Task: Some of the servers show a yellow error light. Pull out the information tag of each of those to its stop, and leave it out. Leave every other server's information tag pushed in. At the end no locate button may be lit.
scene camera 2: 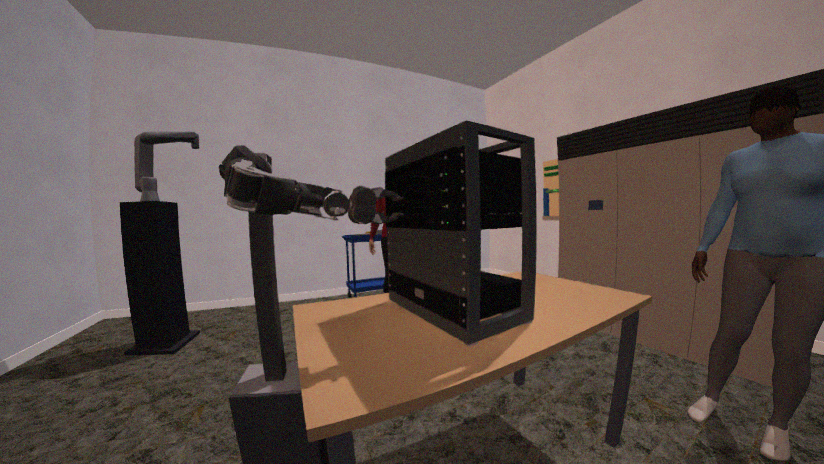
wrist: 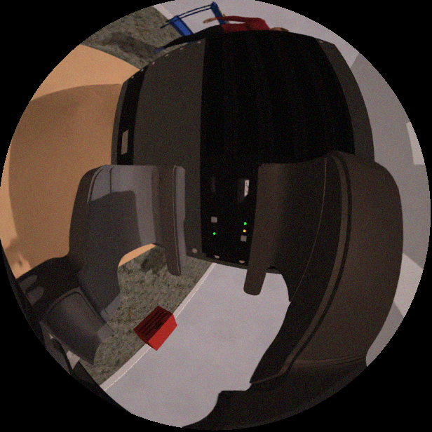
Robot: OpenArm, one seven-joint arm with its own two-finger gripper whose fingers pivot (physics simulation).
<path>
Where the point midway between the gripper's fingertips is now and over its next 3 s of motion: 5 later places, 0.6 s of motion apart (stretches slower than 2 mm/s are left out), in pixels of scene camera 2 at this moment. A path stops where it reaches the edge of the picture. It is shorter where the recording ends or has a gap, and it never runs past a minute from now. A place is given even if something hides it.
My gripper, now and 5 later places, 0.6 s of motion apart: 399, 206; 373, 183; 406, 186; 424, 187; 433, 188; 419, 185
</path>
